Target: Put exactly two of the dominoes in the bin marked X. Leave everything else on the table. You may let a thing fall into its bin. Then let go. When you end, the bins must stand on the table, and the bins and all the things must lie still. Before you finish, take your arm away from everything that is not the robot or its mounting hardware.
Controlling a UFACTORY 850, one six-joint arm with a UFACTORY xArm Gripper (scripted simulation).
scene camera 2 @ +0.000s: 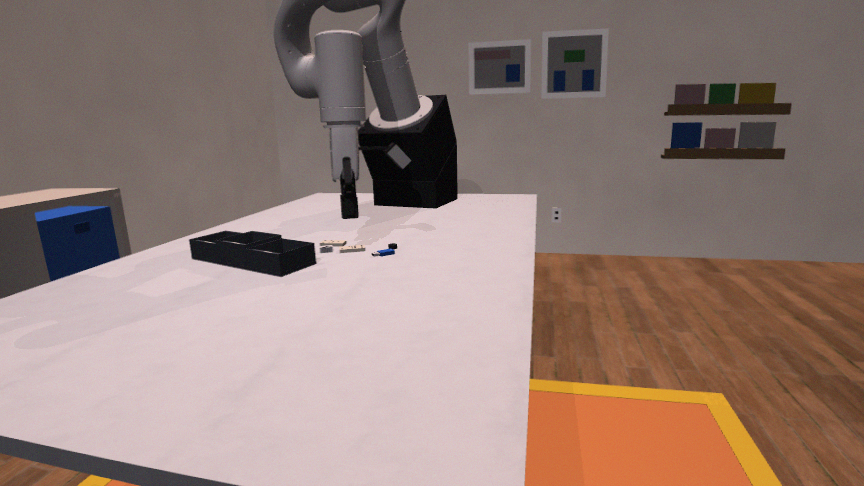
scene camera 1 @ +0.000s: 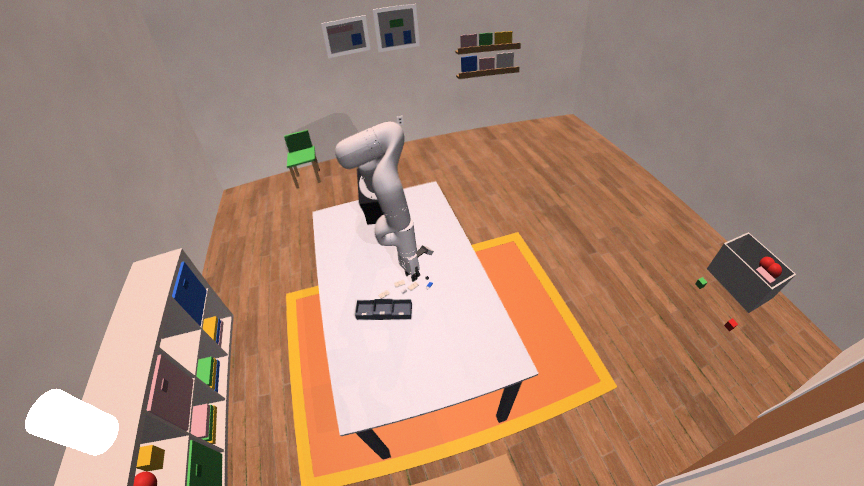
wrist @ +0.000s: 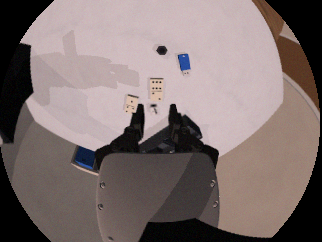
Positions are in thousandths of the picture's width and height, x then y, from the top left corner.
Scene:
black bin tray: scene camera 2 295, 517; scene camera 1 464, 639; wrist 502, 581

